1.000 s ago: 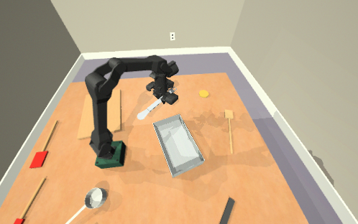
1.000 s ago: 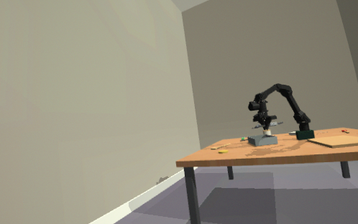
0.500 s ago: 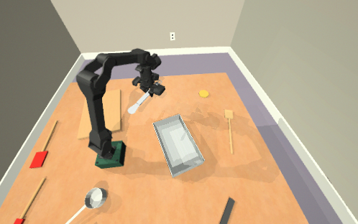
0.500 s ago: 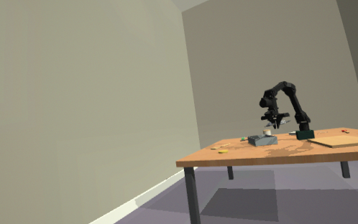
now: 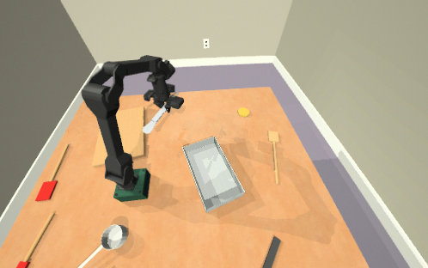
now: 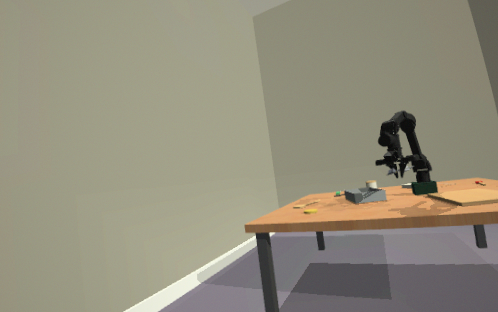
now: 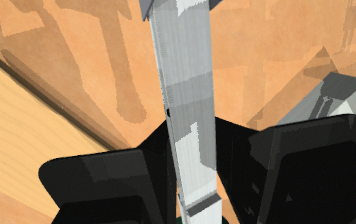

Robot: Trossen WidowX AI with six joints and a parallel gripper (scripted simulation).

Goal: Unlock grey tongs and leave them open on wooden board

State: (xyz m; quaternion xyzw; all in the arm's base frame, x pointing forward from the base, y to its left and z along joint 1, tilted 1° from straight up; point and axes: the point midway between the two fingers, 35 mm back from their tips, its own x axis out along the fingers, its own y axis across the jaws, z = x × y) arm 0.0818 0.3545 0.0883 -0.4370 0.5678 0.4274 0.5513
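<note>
My gripper tip is 270 mm past the wooden board, 120 mm above it and 70 mm to the left of it. Also, from my gripper tip: black bar: 650 mm to the right, 430 mm ahead, 120 mm below; then roasting tin: 250 mm to the right, 250 mm ahead, 100 mm below.
</note>
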